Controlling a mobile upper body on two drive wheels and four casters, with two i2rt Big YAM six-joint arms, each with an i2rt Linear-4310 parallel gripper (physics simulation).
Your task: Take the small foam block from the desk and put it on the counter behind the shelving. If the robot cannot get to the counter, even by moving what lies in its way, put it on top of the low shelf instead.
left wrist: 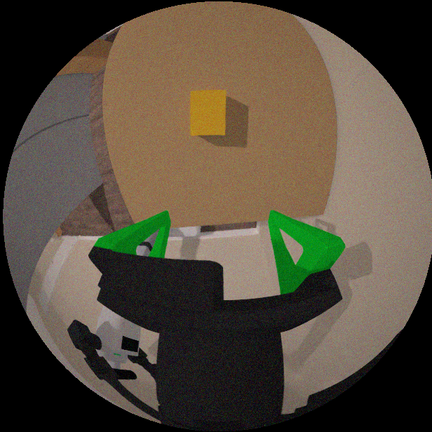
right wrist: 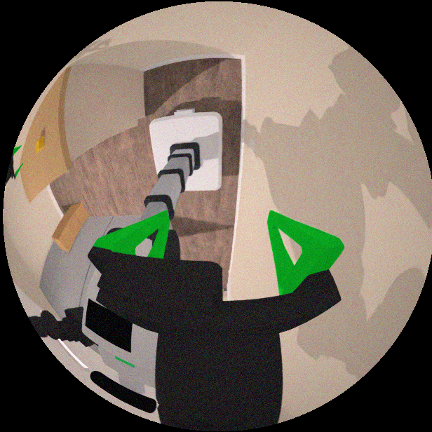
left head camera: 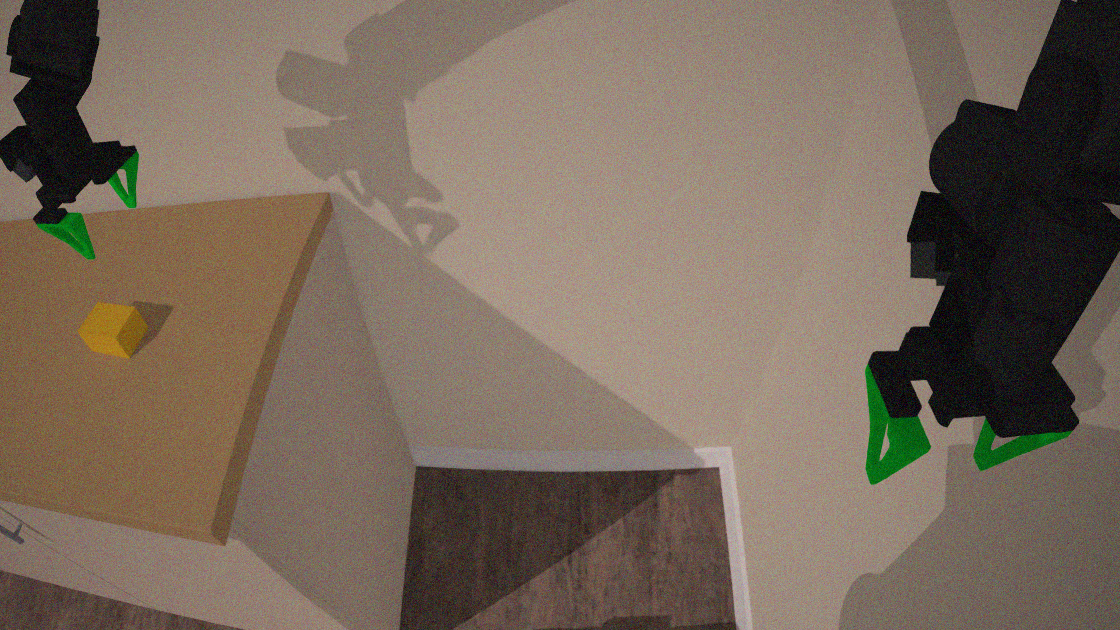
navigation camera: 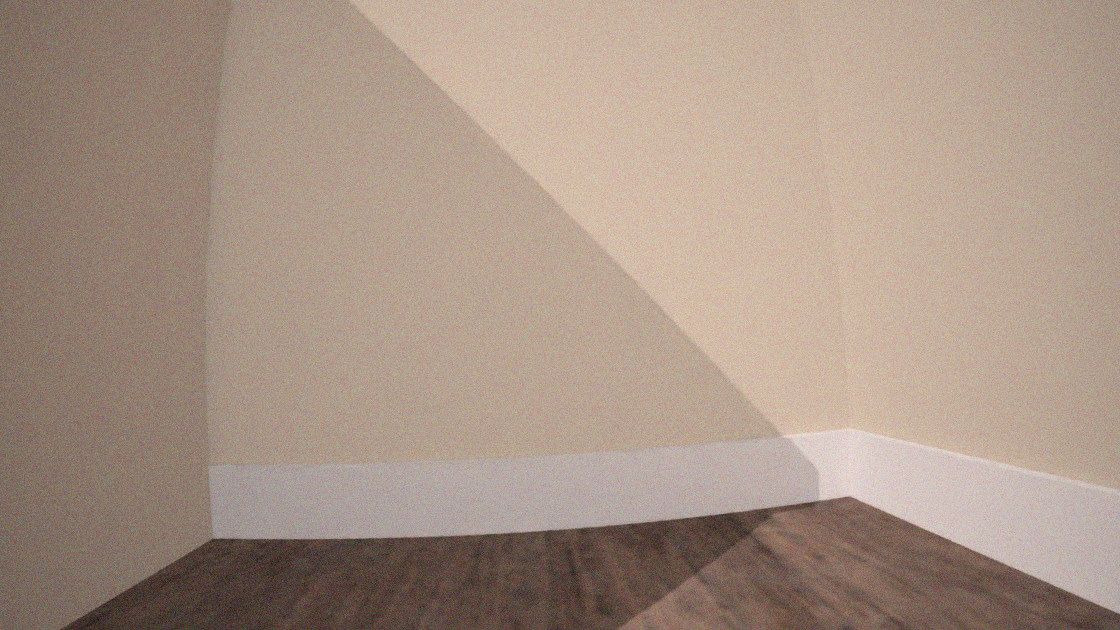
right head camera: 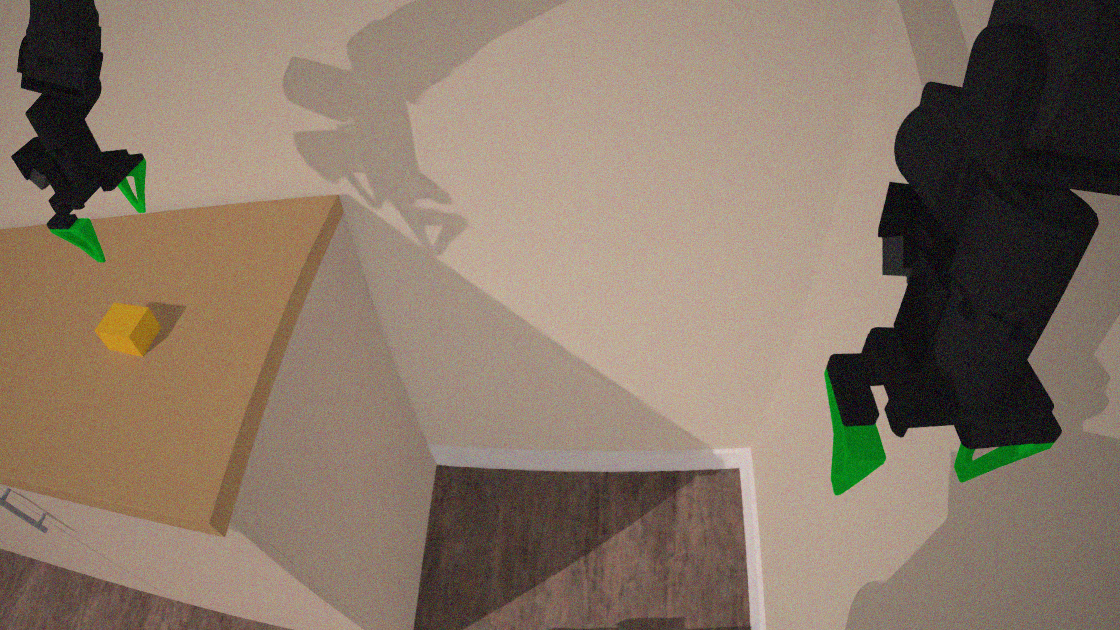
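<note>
The small yellow foam block rests on a flat wooden top. I cannot tell whether this top is the desk, the counter or the low shelf. My left gripper is open and empty, raised near the top's back edge in the head views and apart from the block. My right gripper is open and empty, far to the right, away from the block. No shelving is recognisable.
Beige walls with white skirting meet at a corner beside the wooden-topped unit. Brown floor shows below. A grey surface lies left in the left wrist view. A wood-coloured block shows in the right wrist view.
</note>
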